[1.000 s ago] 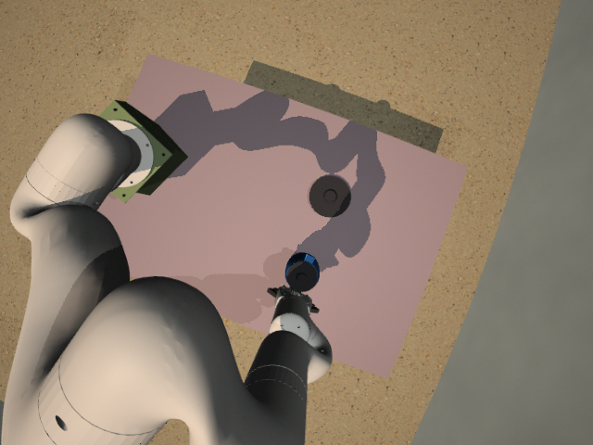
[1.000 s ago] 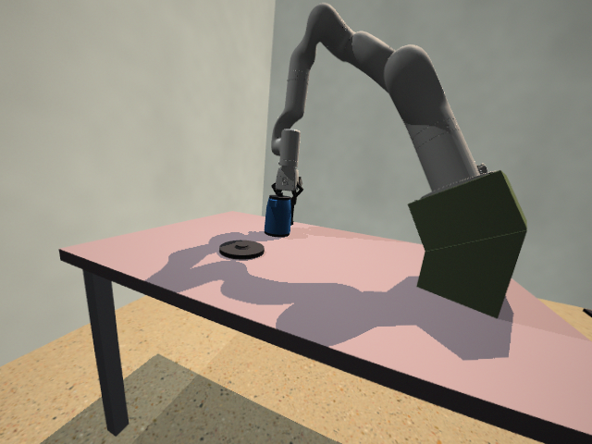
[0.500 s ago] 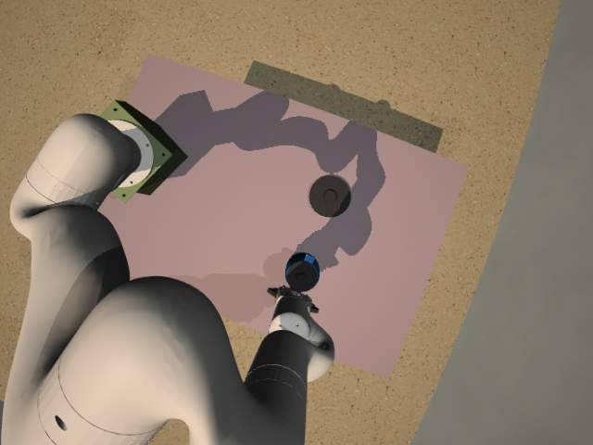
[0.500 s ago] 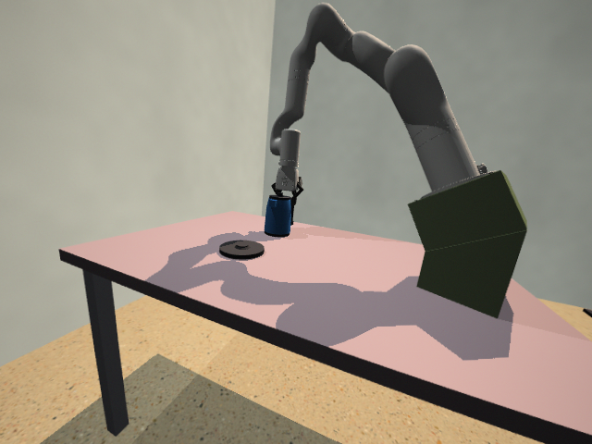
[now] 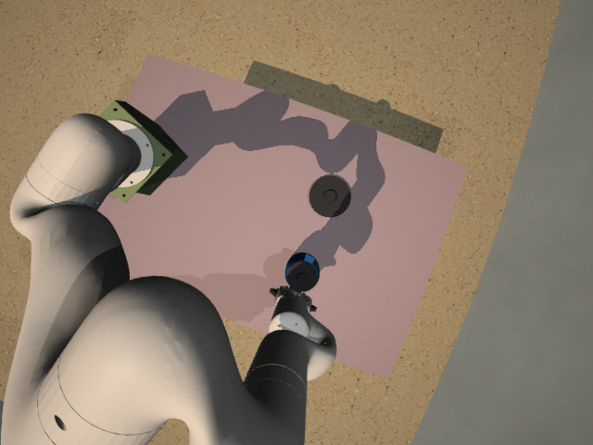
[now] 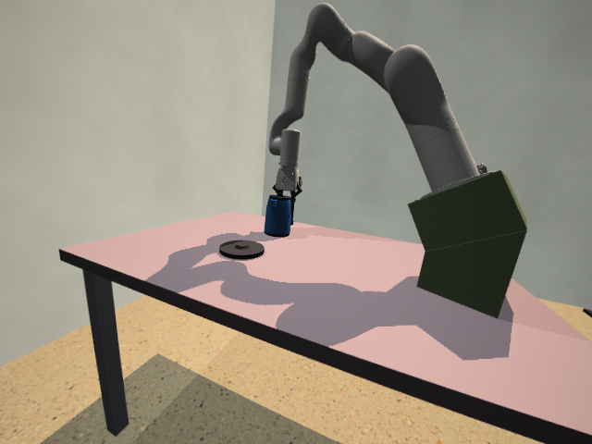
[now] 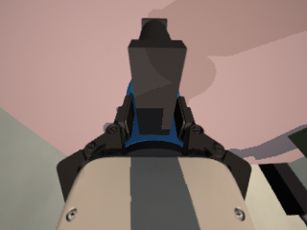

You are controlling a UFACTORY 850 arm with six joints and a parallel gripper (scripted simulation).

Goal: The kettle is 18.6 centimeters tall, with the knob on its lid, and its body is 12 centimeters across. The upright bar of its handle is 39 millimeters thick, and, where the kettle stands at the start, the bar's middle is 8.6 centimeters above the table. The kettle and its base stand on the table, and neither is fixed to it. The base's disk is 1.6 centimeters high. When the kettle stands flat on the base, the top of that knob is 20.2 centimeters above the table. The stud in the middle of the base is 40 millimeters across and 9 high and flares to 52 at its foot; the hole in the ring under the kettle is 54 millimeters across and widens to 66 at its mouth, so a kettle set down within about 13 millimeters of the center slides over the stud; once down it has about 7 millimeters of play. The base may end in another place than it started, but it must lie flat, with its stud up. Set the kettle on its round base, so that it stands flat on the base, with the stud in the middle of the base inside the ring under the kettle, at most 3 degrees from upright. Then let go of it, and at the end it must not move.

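The blue kettle lies 30 mm to the left of my hand and 50 mm below it. From my hand the other things lie so: round black base (20 mm behind, 350 mm to the left, 130 mm below).
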